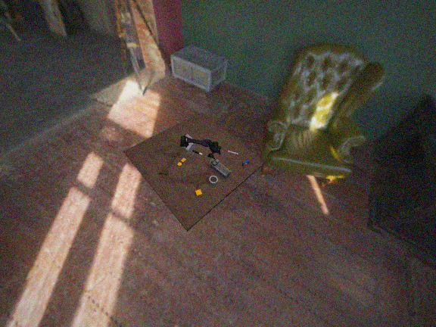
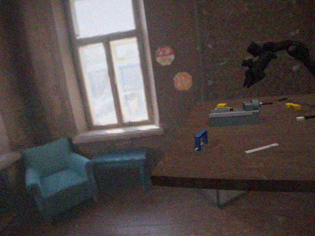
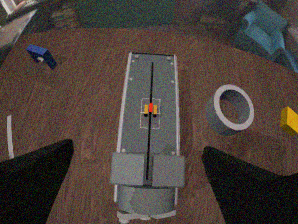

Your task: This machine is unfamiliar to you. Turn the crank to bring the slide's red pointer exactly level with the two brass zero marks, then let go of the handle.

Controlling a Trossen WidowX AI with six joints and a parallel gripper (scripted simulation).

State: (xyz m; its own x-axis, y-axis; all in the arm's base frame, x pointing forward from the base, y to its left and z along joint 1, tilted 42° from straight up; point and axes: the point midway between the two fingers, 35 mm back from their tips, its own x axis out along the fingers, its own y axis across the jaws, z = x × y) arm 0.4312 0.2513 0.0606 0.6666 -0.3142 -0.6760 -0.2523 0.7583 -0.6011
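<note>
The crank handle lies 11 cm behind my gripper tip, 1 cm to the right of it and 9 cm below it. Round my gripper tip: blue u-shaped piece (17 cm ahead, 35 cm to the left, 17 cm below); white strip (7 cm behind, 33 cm to the left, 20 cm below); red pointer (8 cm ahead, 1 cm to the left, 12 cm below).
</note>
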